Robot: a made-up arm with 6 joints. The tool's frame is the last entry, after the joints.
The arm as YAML. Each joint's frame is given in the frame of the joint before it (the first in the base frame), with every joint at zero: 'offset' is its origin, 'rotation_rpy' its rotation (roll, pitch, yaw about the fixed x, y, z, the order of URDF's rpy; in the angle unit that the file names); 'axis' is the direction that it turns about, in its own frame. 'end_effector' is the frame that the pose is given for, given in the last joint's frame.
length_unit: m
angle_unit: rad
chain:
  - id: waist
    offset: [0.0, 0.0, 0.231]
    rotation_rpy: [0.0, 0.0, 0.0]
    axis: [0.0, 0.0, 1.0]
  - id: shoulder
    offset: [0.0, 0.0, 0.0]
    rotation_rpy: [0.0, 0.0, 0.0]
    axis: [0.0, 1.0, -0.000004]
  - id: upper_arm
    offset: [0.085, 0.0, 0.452]
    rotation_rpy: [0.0, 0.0, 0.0]
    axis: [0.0, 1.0, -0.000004]
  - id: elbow
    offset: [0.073, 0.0, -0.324]
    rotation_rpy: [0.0, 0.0, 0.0]
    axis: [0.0, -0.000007, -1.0]
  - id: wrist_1
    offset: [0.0, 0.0, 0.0]
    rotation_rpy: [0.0, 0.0, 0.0]
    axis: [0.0, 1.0, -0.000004]
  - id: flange
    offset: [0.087, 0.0, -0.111]
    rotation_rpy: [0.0, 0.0, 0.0]
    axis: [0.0, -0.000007, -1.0]
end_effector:
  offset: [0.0, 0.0, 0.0]
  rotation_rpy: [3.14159, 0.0, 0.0]
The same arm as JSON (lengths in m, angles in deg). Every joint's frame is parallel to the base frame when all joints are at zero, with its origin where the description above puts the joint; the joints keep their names.
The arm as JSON. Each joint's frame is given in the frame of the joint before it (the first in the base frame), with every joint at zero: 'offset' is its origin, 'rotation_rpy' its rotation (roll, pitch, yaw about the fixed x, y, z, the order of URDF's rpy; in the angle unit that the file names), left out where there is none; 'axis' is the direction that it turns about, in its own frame. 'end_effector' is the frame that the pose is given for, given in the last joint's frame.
{
  "length_unit": "m",
  "angle_unit": "deg",
  "chain": [
    {
      "id": "waist",
      "offset": [
        0.0,
        0.0,
        0.231
      ],
      "axis": [
        0.0,
        0.0,
        1.0
      ]
    },
    {
      "id": "shoulder",
      "offset": [
        0.0,
        0.0,
        0.0
      ],
      "axis": [
        0.0,
        1.0,
        0.0
      ]
    },
    {
      "id": "upper_arm",
      "offset": [
        0.085,
        0.0,
        0.452
      ],
      "axis": [
        0.0,
        1.0,
        0.0
      ]
    },
    {
      "id": "elbow",
      "offset": [
        0.073,
        0.0,
        -0.324
      ],
      "axis": [
        0.0,
        0.0,
        -1.0
      ]
    },
    {
      "id": "wrist_1",
      "offset": [
        0.0,
        0.0,
        0.0
      ],
      "axis": [
        0.0,
        1.0,
        0.0
      ]
    },
    {
      "id": "flange",
      "offset": [
        0.087,
        0.0,
        -0.111
      ],
      "axis": [
        0.0,
        0.0,
        -1.0
      ]
    }
  ],
  "end_effector": {
    "offset": [
      0.0,
      0.0,
      0.0
    ],
    "rotation_rpy": [
      180.0,
      0.0,
      0.0
    ]
  }
}

